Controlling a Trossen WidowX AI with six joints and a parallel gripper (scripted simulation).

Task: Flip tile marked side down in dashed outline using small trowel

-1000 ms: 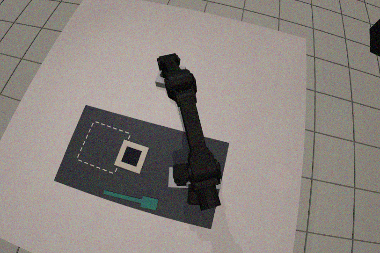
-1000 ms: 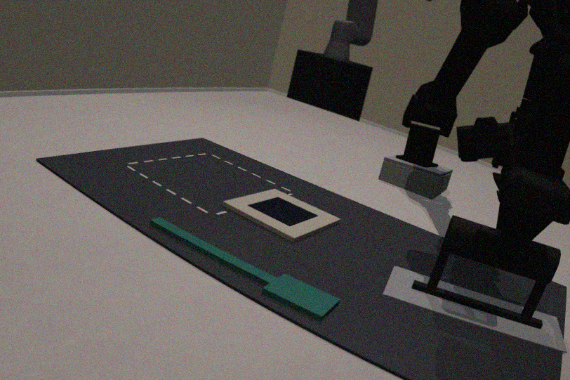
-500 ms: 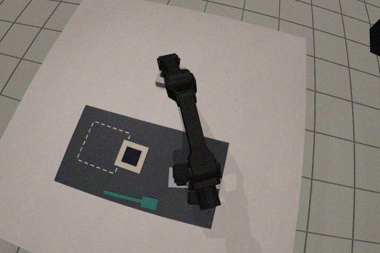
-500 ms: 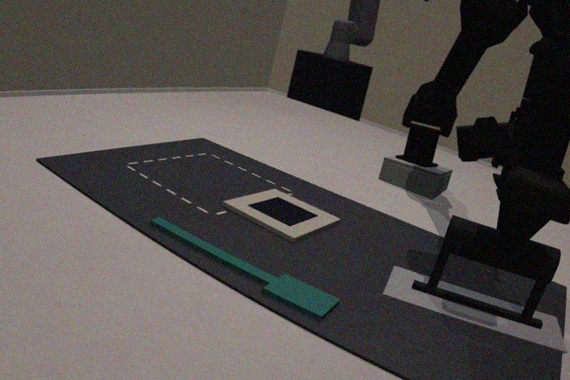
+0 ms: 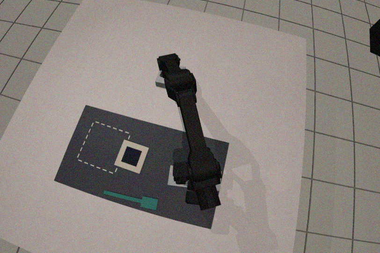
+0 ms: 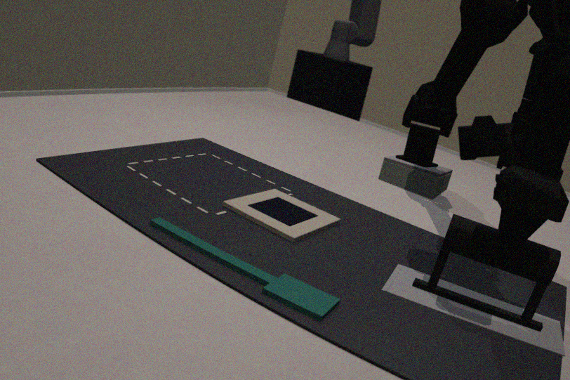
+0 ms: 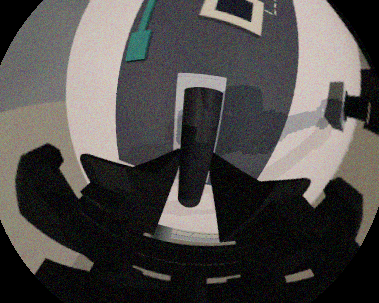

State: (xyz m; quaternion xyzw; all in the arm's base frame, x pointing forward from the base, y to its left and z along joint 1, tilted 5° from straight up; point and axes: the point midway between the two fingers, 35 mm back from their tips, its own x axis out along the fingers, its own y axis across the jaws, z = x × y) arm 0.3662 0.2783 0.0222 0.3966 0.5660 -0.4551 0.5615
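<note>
My gripper tip is 30 mm short of the dark mat, 220 mm to the left of it and 80 mm above it. The rest, counted from my gripper tip: teal flat tool: 170 mm ahead, 170 mm to the right, 60 mm below; then tile: 20 mm ahead, 260 mm to the right, 60 mm below.
</note>
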